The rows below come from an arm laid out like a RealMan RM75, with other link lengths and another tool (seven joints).
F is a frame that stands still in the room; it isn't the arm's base.
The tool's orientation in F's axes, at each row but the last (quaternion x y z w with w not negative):
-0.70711, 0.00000, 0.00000, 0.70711
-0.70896, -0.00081, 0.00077, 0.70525
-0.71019, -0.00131, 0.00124, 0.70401
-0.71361, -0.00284, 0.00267, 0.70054
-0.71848, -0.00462, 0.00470, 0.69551
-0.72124, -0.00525, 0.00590, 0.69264
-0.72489, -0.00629, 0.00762, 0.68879
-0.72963, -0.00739, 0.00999, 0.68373
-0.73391, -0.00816, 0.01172, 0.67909
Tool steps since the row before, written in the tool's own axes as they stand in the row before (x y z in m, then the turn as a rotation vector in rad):
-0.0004, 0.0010, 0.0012, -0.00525, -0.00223, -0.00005
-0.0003, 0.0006, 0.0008, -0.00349, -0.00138, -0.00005
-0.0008, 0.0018, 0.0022, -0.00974, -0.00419, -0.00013
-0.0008, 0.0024, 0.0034, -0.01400, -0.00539, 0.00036
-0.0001, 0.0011, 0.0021, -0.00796, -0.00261, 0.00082
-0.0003, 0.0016, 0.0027, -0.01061, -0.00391, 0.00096
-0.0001, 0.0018, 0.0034, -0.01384, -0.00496, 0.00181
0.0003, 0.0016, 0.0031, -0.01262, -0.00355, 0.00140
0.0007, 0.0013, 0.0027, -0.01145, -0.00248, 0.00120
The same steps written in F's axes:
-0.0004, 0.0012, -0.0010, -0.00525, -0.00005, 0.00223
-0.0003, 0.0008, -0.0006, -0.00349, -0.00005, 0.00138
-0.0008, 0.0022, -0.0018, -0.00974, -0.00013, 0.00419
-0.0008, 0.0033, -0.0025, -0.01400, 0.00035, 0.00538
-0.0001, 0.0021, -0.0012, -0.00797, 0.00080, 0.00258
-0.0003, 0.0026, -0.0017, -0.01062, 0.00095, 0.00388
-0.0002, 0.0033, -0.0020, -0.01387, 0.00179, 0.00489
0.0002, 0.0030, -0.0018, -0.01264, 0.00132, 0.00351
0.0006, 0.0026, -0.0015, -0.01147, 0.00107, 0.00245

